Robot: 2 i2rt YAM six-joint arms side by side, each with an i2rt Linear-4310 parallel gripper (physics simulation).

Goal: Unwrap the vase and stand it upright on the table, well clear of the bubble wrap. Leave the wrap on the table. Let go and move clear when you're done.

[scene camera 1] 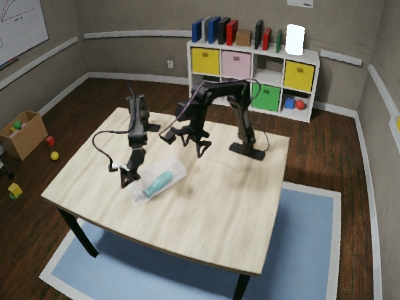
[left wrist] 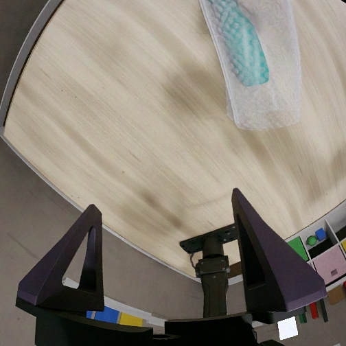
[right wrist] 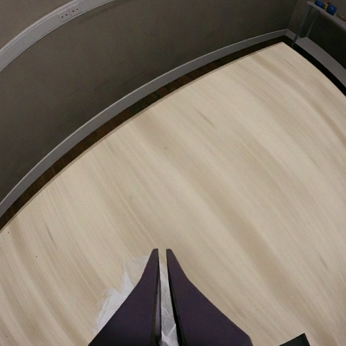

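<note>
The turquoise vase (scene camera 1: 159, 183) (left wrist: 246, 47) lies on its side on the table (scene camera 1: 220, 215). The whitish, see-through bubble wrap (scene camera 1: 177, 168) (left wrist: 280, 100) (right wrist: 112, 306) lies under and around it; how much still covers the vase is hard to tell. My right gripper (scene camera 1: 125, 185) (right wrist: 162, 254) is at the wrap's left end in scene camera 1, a little above the table. Its fingers are together, with wrap showing between and behind them, so it pinches the wrap. My left gripper (scene camera 1: 193, 149) (left wrist: 159, 202) is wide open and empty, above the table behind and right of the wrap.
The right arm's base (scene camera 1: 154, 128) stands at the table's back left and the left arm's base (scene camera 1: 247, 151) at the back right. A white cubby shelf (scene camera 1: 314, 85) with bins stands behind the table. A cardboard toy box (scene camera 1: 31, 140) stands on the floor at the left.
</note>
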